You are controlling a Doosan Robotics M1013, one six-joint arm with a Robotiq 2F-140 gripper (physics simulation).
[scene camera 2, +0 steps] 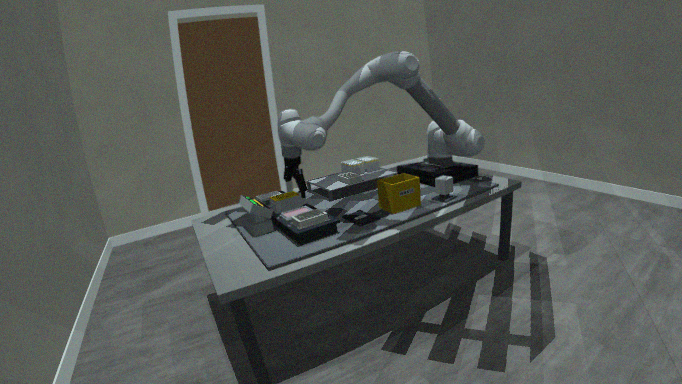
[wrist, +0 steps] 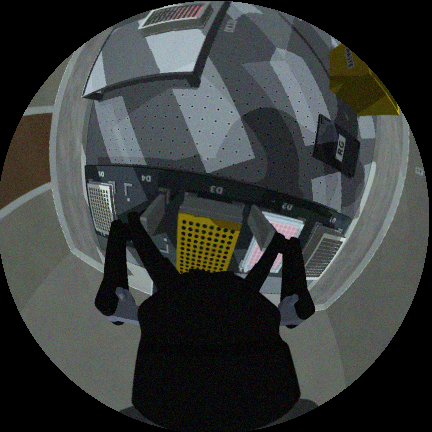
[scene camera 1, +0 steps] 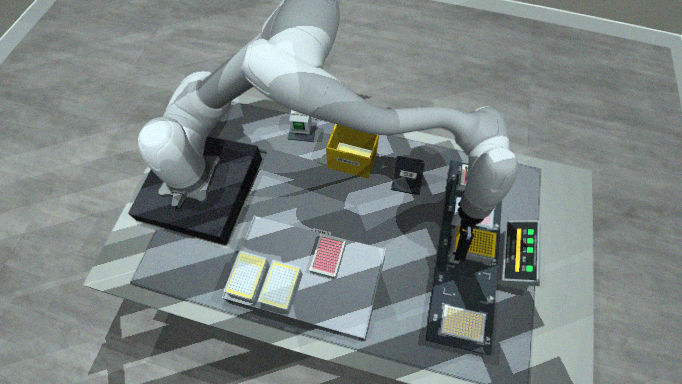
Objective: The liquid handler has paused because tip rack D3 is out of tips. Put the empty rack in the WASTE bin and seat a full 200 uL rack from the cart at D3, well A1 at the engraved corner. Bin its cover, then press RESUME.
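Frame: origin at the arm's base, x right, y back, z down, level; millimetres.
Seen in the pictures: gripper, fingertip midpoint: (scene camera 2: 296, 199) (wrist: 207, 208) (scene camera 1: 454, 242); arm's base, origin of the base link: (scene camera 2: 439, 165) (scene camera 1: 190, 176).
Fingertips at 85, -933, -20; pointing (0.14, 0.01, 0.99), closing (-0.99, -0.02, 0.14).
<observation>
Offsets run from my fingertips to a thing's middle, as dx, dy, dz. "pt": to the spot under its first point. Level surfaces: height alone.
The yellow tip rack @(-4, -59, -4) (scene camera 1: 484, 243) (scene camera 2: 284, 198) (wrist: 204, 245) sits at D3 on the dark deck @(dz +26) (wrist: 170, 175); its top shows dark, empty holes. My gripper (scene camera 1: 466, 241) (scene camera 2: 295, 188) (wrist: 207, 208) is open and low over it, one finger to each side of the rack in the wrist view, holding nothing. The yellow WASTE bin @(-293, +382, +15) (scene camera 1: 358, 169) (scene camera 2: 392, 198) (wrist: 356, 92) has a pale item @(-293, +382, +64) (scene camera 1: 354, 149) inside. Two yellow-edged racks @(+234, +616, -36) (scene camera 1: 246, 276) @(+242, +508, -36) (scene camera 1: 280, 285) stand on the cart platform @(+179, +449, +49) (scene camera 1: 345, 305). The control panel @(pt +22, -196, -41) (scene camera 1: 520, 255) (scene camera 2: 256, 201) shows a yellow bar and green squares; its lettering is unreadable.
A pink plate (wrist: 282, 237) at D2 and a grey rack @(-251, -71, +10) (wrist: 324, 255) at D1 flank one side; a tan rack @(+244, -47, +19) (scene camera 1: 462, 322) (wrist: 101, 206) is at D5. A red rack @(+116, +390, +6) (scene camera 1: 328, 256) (wrist: 177, 17) is on the cart. A black RG block @(-266, +168, +75) (scene camera 1: 407, 184) and small screen device @(pt -351, +589, -10) (scene camera 1: 300, 125) stand near the bin.
</observation>
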